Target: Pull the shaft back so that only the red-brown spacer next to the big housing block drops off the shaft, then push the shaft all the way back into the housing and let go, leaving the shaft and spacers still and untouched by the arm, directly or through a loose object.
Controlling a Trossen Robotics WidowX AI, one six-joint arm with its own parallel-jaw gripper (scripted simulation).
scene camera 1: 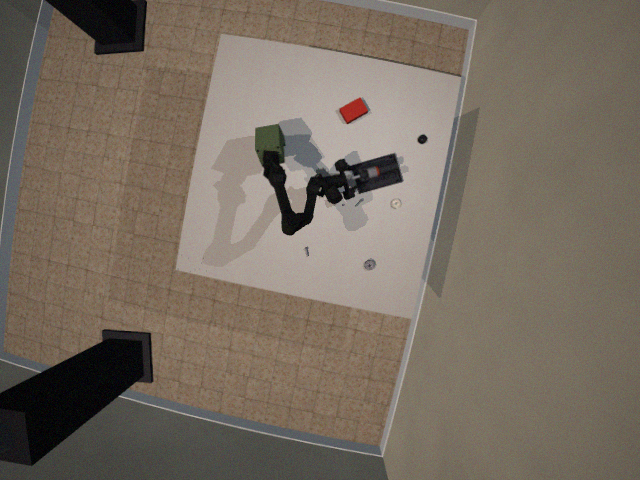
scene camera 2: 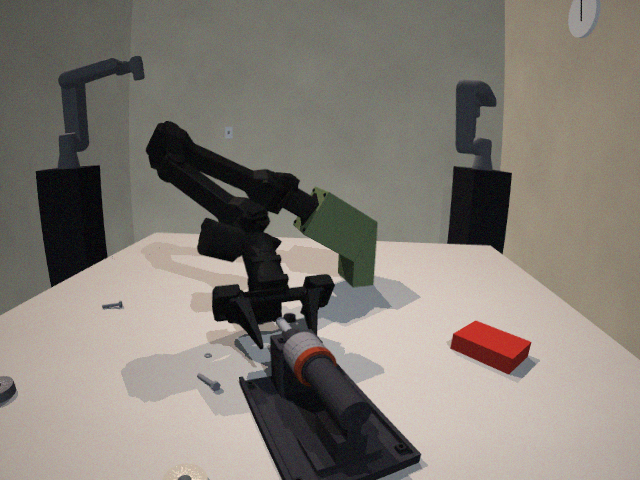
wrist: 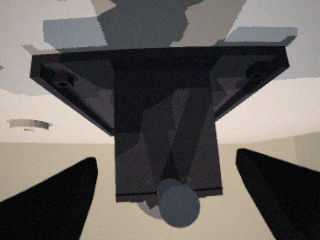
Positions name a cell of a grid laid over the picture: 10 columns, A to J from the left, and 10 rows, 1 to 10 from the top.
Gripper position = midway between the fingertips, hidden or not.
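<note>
Scene camera 2 shows a red block (scene camera 2: H8) and my gripper (scene camera 2: E8). In the wrist view are a dark housing block (wrist: F5) and the gripper (wrist: F7); the red block is out of frame in the wrist view.
</note>
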